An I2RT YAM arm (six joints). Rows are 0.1 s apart.
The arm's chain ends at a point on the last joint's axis. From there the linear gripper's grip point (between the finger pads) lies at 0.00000 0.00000 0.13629 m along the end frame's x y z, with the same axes.
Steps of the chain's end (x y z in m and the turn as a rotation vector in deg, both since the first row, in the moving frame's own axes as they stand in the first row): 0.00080 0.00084 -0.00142 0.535 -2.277 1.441; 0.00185 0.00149 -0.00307 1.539 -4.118 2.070; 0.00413 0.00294 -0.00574 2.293 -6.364 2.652; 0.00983 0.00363 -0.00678 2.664 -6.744 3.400; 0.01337 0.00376 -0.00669 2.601 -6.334 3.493; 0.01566 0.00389 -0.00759 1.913 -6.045 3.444; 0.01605 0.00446 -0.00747 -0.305 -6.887 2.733; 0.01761 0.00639 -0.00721 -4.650 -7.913 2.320; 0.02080 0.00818 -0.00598 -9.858 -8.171 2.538
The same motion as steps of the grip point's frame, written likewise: -0.00460 -0.00050 -0.00153 0.535 -2.277 1.441; -0.00787 -0.00234 -0.00347 1.539 -4.118 2.070; -0.01084 -0.00285 -0.00669 2.293 -6.364 2.652; -0.00597 -0.00316 -0.00787 2.664 -6.744 3.400; -0.00146 -0.00287 -0.00766 2.601 -6.334 3.493; 0.00146 -0.00108 -0.00842 1.913 -6.045 3.444; -0.00030 0.00479 -0.00846 -0.305 -6.887 2.733; -0.00135 0.01702 -0.00895 -4.650 -7.913 2.320; 0.00101 0.03100 -0.00937 -9.858 -8.171 2.538
